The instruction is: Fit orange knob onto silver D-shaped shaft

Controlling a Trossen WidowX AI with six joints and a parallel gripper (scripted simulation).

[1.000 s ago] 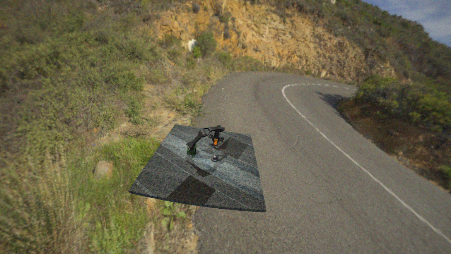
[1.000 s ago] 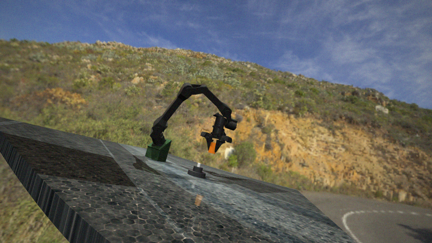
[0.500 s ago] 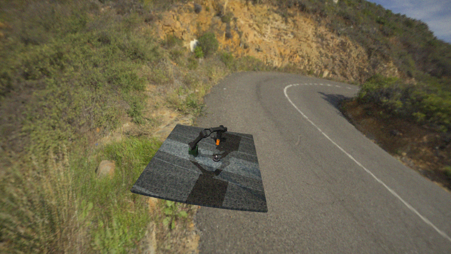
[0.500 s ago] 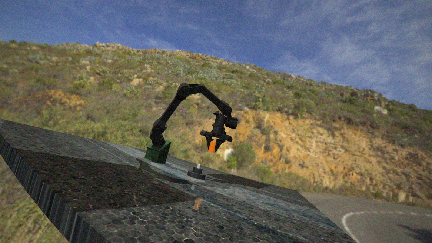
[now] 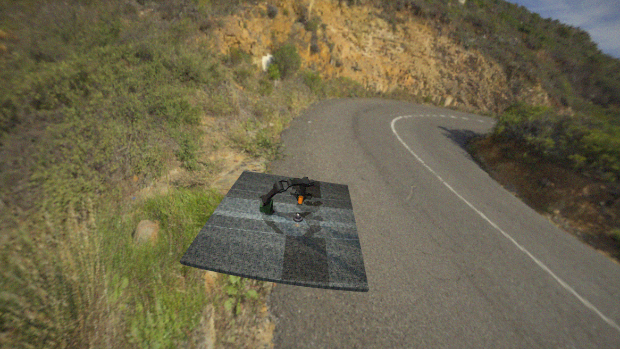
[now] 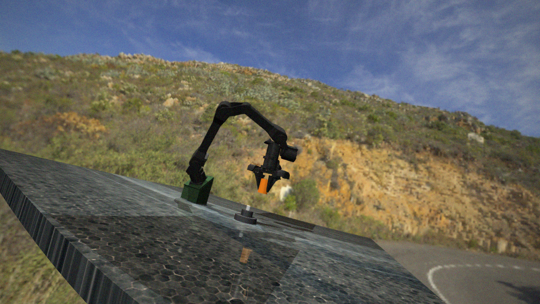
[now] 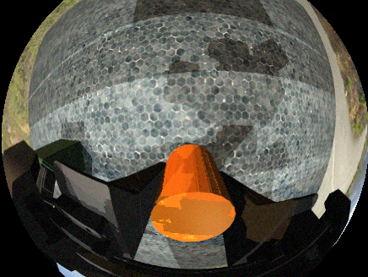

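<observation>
The round pedestal is 100 mm to the right of my gripper tip, 100 mm below it and 10 mm behind it. Also, from my gripper tip: orange knob 30 mm above.
</observation>
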